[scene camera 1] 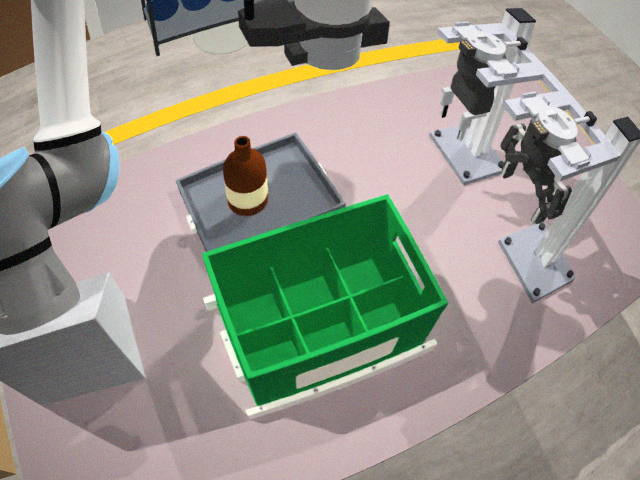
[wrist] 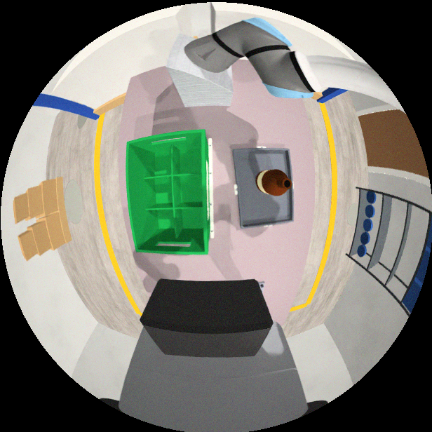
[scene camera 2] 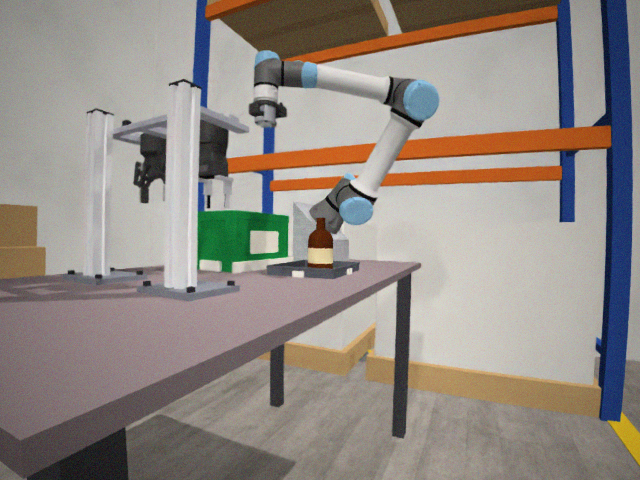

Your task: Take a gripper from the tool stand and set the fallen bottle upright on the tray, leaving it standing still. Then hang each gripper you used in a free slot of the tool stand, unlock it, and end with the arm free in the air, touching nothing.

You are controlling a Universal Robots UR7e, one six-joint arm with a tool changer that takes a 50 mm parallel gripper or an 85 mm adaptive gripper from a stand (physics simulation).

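Observation:
Scene camera 1 gives me a brown bottle (scene camera 1: pixel 245 175) together with an adaptive gripper (scene camera 1: pixel 551 132). The wrist view shows the bottle (wrist: pixel 275 182). In scene camera 2 I see both the bottle (scene camera 2: pixel 320 243) and the adaptive gripper (scene camera 2: pixel 153 148).

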